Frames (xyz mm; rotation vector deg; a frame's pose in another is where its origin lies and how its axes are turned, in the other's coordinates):
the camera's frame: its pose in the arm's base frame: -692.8 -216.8 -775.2 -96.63 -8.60 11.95
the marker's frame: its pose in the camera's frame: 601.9 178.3 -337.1 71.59 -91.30 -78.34
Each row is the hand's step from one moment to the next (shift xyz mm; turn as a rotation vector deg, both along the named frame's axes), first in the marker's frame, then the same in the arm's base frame.
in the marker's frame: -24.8 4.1 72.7 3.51 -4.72 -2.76
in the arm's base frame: -58.0 -28.2 -41.9 3.56 -3.08 4.48
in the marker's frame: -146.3 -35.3 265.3 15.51 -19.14 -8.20
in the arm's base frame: -175.2 -146.2 -202.4 11.53 -13.88 18.66
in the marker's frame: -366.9 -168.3 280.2 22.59 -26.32 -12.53
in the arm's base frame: -72.9 -264.9 -407.4 16.62 -18.57 27.19
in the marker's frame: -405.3 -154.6 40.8 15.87 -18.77 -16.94
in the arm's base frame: 136.8 -144.0 -387.8 18.80 -9.64 21.09
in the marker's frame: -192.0 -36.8 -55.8 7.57 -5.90 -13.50
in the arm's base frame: 113.3 -1.9 -168.8 12.28 0.56 11.10
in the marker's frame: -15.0 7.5 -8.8 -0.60 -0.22 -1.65
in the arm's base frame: 8.1 11.1 -13.0 1.67 0.56 -0.16
